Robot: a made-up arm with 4 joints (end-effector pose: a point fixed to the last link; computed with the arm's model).
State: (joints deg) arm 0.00 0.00 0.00 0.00
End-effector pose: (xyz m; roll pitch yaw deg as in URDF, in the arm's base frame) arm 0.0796 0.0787 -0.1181 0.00 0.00 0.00
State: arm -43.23 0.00 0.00 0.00
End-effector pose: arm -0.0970 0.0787 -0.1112 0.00 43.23 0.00
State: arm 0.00 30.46 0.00 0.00
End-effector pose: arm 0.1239 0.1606 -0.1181 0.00 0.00 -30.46
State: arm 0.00 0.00 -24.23 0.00
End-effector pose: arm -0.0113 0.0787 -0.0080 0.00 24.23 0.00
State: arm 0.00 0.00 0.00 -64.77
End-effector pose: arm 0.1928 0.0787 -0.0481 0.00 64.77 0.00
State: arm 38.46 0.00 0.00 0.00
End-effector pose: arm 0.2030 0.0787 -0.0195 0.00 -38.46 0.00
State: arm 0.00 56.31 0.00 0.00
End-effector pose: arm 0.1901 0.2043 -0.1181 0.00 0.00 -56.31
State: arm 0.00 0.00 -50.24 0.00
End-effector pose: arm -0.0494 0.0787 0.1402 0.00 50.24 0.00
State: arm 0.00 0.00 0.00 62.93
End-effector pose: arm 0.0922 0.0787 -0.2472 0.00 -62.93 0.00
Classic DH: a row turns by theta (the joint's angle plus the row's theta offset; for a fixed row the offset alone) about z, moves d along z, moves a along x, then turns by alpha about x. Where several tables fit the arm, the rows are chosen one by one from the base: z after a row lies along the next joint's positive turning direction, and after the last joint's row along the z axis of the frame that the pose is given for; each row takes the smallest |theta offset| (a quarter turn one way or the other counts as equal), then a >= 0, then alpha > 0; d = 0 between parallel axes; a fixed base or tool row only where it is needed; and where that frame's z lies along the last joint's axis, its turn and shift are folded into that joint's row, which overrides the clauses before.
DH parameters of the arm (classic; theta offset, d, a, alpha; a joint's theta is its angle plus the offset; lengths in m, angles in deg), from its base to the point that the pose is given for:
base (fixed): 0 0.1081 0 90
joint 1: 0 -0.0383 0.2522 90
joint 2: 0 -0.0405 0.0384 -90
joint 3: 72.82 0 -0.3359 0
joint 4: -72.82 -0.0404 -0.1118 -90
tool (fixed): 0 0.0542 0 0

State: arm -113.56 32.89 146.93 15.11
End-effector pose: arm -0.0841 -0.1375 -0.5082 -38.87 -37.51 40.64
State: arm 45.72 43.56 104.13 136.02
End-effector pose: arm 0.3703 -0.2608 0.6205 78.27 59.74 42.90
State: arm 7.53 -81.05 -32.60 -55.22
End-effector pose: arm 0.1927 -0.1215 0.0704 -65.83 81.84 15.36
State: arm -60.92 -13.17 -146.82 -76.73
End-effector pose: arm 0.3291 0.0752 0.0248 40.39 -72.10 -32.51
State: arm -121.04 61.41 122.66 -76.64
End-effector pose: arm -0.1341 -0.1579 -0.2841 -94.79 40.98 -53.87
